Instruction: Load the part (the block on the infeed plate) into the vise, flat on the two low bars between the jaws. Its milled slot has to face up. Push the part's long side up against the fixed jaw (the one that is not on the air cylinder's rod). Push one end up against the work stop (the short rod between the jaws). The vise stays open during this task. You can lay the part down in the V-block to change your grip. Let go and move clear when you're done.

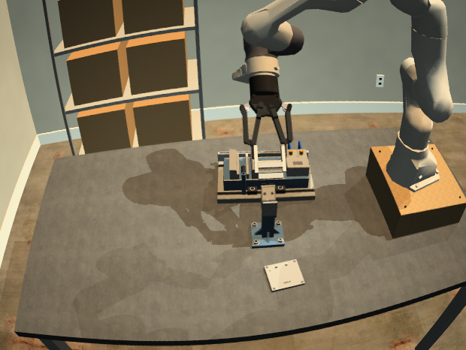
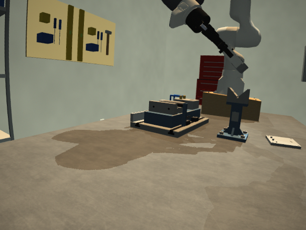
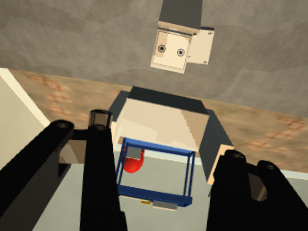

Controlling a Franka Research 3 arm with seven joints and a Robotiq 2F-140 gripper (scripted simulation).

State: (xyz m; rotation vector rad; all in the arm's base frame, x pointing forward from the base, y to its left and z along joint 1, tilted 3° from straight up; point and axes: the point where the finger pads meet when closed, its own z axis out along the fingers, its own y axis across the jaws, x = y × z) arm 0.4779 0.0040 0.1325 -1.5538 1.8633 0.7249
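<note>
Now: hand 2 cm to the right of the part and 1 cm above it. Round my hand: moving jaw (1 cm behind, 21 cm to the right, 17 cm below); then work stop rod (3 cm ahead, 17 cm to the right, 16 cm below); then cylinder rod (6 cm behind, 20 cm to the right, 17 cm below).
</note>
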